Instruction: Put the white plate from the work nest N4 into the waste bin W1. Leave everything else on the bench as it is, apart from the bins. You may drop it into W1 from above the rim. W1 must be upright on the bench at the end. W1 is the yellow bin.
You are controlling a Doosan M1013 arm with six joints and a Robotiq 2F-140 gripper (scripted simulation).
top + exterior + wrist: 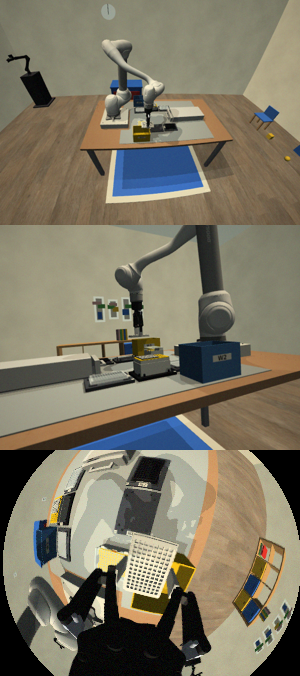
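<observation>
Right now the yellow bin W1 is 70 mm behind my hand, 40 mm to the right of it and 130 mm below it. The rest, counted from my hand: yellow-topped tip box: 140 mm ahead, 450 mm to the left, 110 mm below; then long grey box: 510 mm ahead, 240 mm to the left, 130 mm below; then blue bin W2: 20 mm behind, 600 mm to the left, 130 mm below.
</observation>
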